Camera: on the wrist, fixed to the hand. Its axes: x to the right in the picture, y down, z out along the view.
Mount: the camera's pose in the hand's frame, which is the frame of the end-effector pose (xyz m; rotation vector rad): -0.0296 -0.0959 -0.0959 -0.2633 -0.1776 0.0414
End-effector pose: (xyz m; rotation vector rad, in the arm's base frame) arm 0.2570 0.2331 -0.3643 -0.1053 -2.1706 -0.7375
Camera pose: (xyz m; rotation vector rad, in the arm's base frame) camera 0.3121 0.1072 -0.3841 -0.3631 -2.2190 -1.0204
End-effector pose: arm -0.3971 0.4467 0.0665 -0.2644 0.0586 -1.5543
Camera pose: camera -0.5111 0.4640 -0.0108 -0.6045 0.1289 -1.4756
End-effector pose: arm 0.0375 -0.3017 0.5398 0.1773 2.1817 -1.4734
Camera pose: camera -0.0041 -0.2496 0.6616 0.0008 2.1856 -1.1202
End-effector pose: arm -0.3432 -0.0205 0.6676 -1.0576 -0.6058 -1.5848
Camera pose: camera -0.4640 -0.0572 0.6100 -1.4098 -0.4979 -1.5738
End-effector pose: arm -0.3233 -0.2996 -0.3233 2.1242 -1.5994 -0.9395
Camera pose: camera -0.1941 -0.2535 -0.3020 1.8669 -1.4966 -1.2784
